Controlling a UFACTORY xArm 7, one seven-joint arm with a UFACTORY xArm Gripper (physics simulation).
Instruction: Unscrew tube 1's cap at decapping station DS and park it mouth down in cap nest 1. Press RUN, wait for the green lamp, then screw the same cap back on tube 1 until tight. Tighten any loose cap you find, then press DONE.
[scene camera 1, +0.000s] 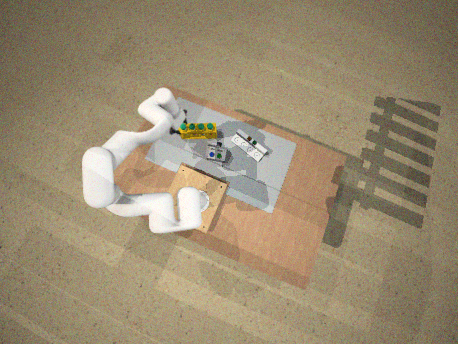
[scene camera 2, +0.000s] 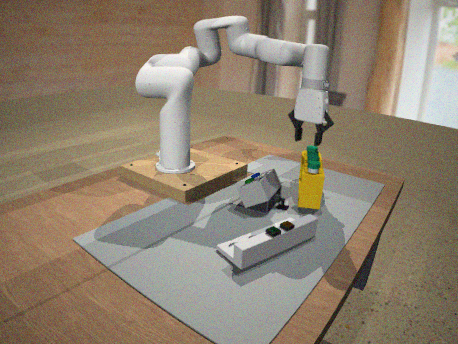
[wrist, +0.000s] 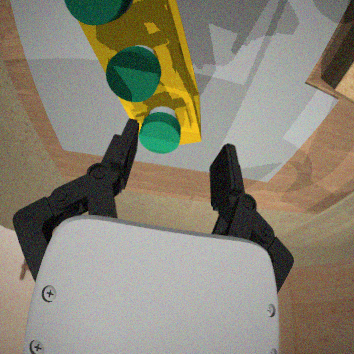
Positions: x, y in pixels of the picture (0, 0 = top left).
Scene:
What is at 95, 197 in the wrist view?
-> The gripper.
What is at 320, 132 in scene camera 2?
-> The gripper.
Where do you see a grey button box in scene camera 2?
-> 262, 191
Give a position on a grey mat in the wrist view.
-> At 250, 70

